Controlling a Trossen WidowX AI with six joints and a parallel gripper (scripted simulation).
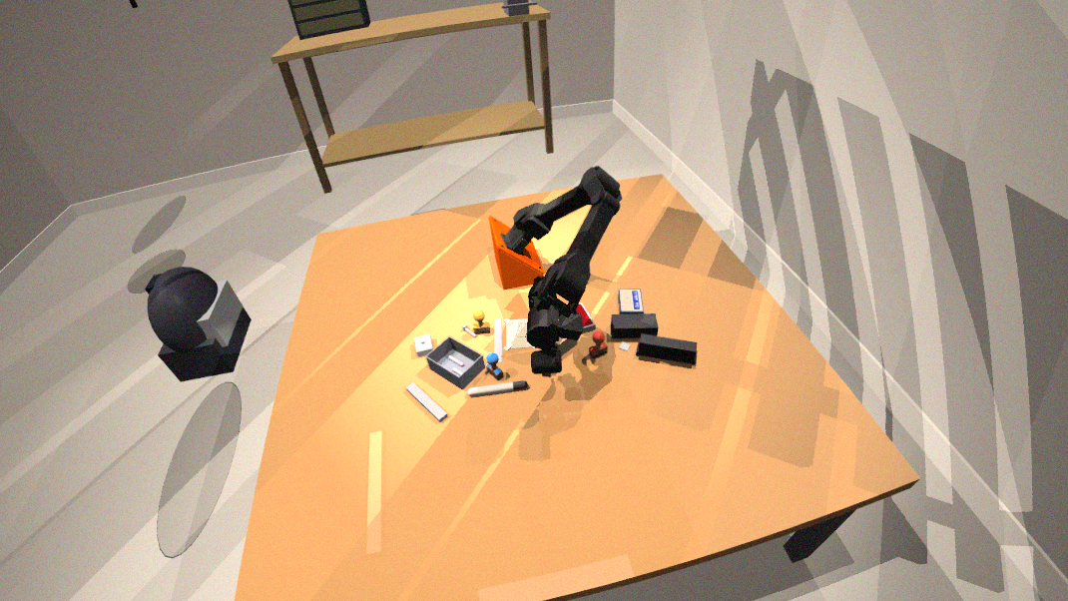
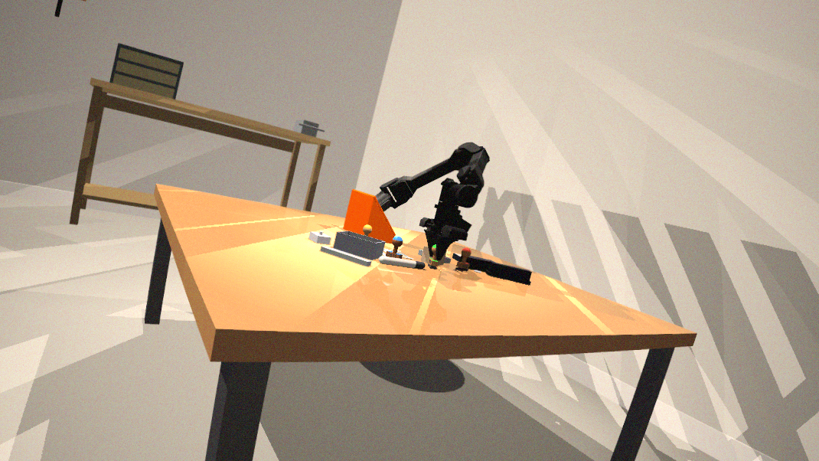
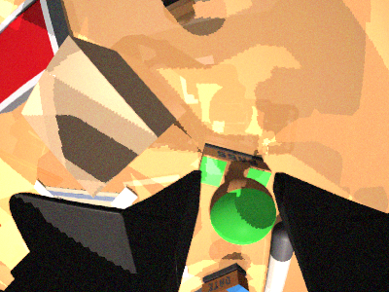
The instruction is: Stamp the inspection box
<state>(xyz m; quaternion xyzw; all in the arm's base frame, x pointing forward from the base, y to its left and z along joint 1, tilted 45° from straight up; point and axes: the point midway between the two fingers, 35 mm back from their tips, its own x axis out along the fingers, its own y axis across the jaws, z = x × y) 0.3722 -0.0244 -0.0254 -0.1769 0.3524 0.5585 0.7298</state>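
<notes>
My gripper tip is now 1 cm above the green-knobbed stamp. Round my gripper tip: tan block: 6 cm to the left, 6 cm behind; blue-knobbed stamp: 12 cm to the right, 4 cm behind, 1 cm below; marker: 11 cm to the right, 2 cm below, 2 cm ahead.
</notes>
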